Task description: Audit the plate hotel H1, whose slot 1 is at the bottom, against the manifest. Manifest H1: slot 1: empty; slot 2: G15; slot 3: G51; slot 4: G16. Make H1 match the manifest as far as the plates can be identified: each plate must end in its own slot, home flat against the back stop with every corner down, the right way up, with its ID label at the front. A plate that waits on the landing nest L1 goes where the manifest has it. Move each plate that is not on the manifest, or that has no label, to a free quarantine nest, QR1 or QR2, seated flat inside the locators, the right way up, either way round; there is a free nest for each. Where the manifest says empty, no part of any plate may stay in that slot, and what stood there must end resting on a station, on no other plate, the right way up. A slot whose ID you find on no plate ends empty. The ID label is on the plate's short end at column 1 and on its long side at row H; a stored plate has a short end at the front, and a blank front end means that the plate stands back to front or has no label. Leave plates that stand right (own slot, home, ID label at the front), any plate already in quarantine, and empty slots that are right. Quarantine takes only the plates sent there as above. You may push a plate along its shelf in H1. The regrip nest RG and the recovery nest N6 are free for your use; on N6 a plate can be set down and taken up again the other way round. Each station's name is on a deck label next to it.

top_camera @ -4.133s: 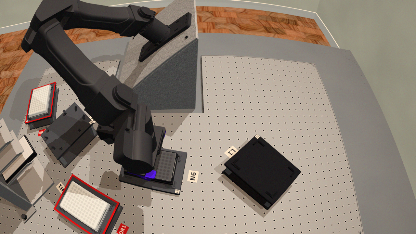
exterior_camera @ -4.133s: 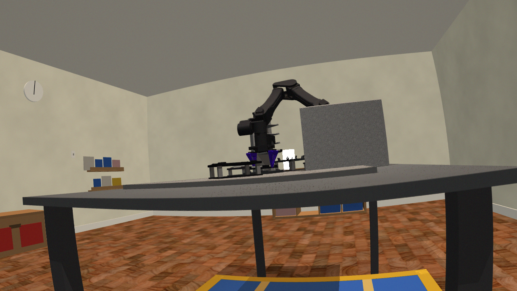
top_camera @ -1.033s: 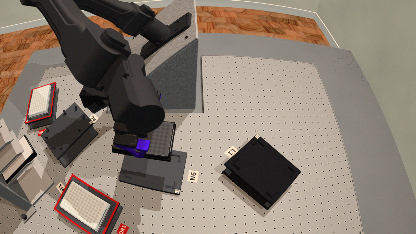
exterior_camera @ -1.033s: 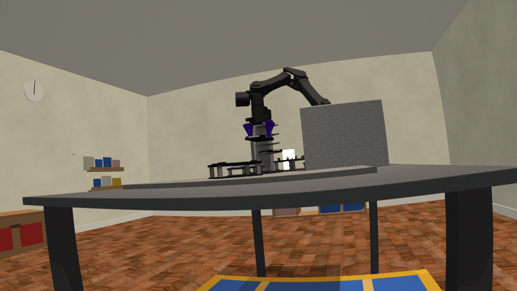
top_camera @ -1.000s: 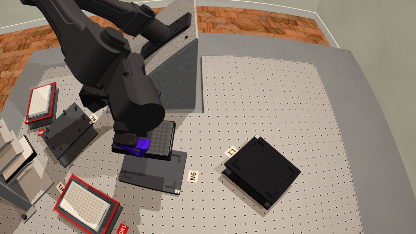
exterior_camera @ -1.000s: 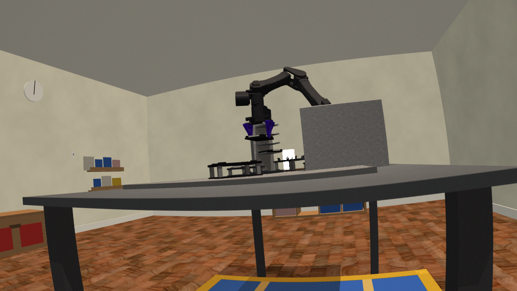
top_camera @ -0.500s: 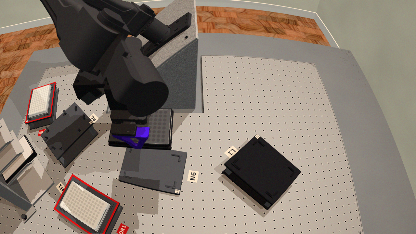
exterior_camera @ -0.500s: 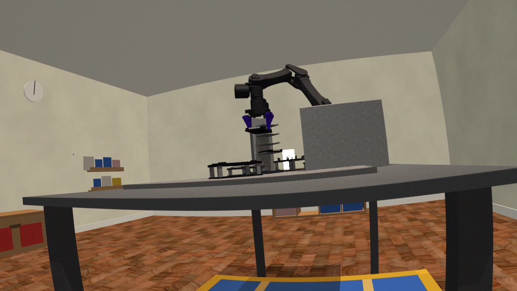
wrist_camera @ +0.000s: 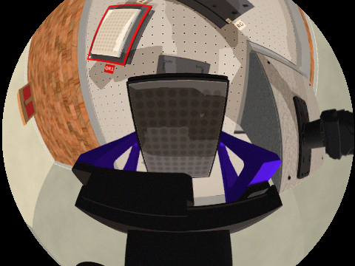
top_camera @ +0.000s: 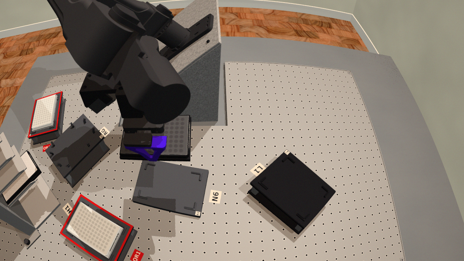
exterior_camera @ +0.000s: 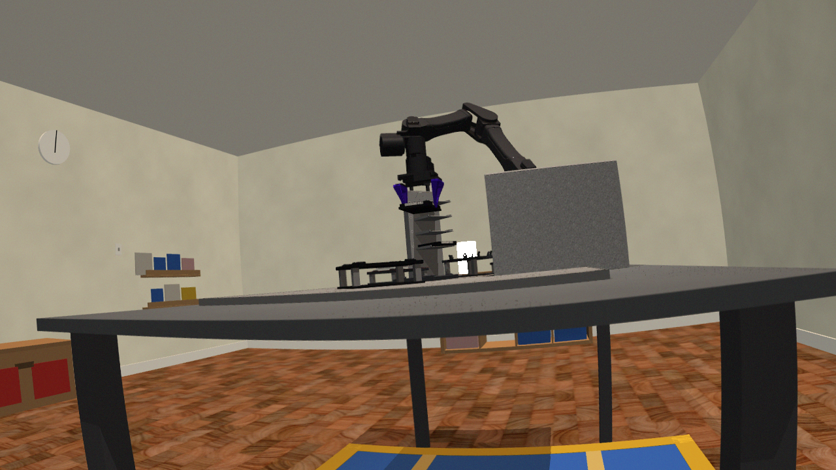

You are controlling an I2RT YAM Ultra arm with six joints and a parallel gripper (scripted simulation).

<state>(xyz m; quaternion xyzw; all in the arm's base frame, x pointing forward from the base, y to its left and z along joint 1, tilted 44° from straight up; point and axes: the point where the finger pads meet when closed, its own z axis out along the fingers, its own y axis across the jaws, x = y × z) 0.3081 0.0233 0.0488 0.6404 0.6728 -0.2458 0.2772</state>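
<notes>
My gripper is now 270 mm to the left of the regrip nest RG, 150 mm above it and 70 mm past it. From my hand the other things lie so: quarantine nest QR1: 170 mm to the right, 170 mm below, 150 mm ahead; N6 deck label: 210 mm below, 110 mm to the left, 10 mm ahead; recovery nest N6: 200 mm below.
</notes>
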